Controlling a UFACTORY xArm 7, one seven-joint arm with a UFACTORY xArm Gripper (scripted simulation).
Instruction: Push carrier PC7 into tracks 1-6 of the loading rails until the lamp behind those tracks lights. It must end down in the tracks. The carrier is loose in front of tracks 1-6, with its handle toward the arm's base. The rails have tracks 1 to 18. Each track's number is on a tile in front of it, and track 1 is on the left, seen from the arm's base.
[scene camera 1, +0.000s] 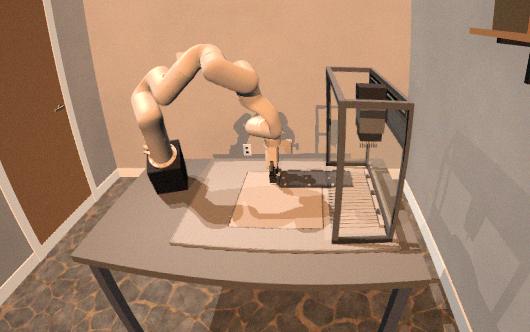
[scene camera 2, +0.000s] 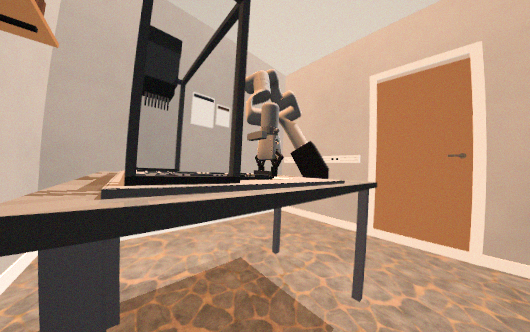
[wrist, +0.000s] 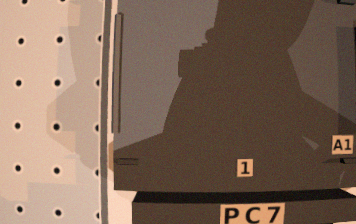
The pictures show: the gripper and a carrier PC7.
